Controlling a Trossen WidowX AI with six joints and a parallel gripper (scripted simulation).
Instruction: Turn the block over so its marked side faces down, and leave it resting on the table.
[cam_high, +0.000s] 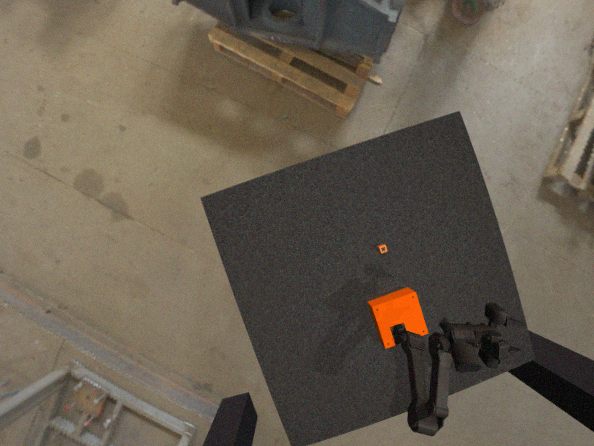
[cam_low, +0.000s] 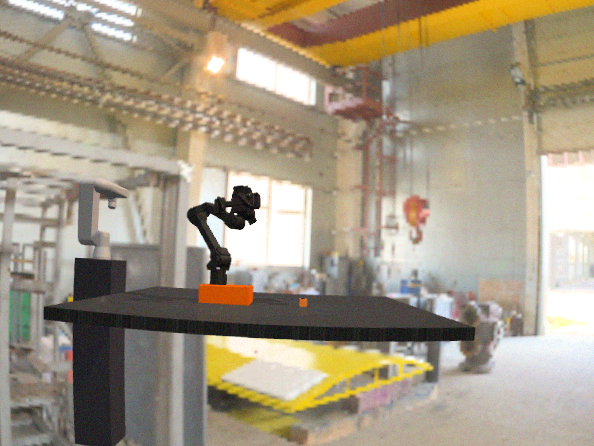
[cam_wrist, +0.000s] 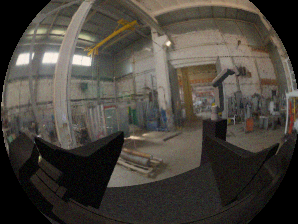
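The small orange block is 29 cm ahead of my gripper tip, 20 cm to the left of it and 39 cm below it.
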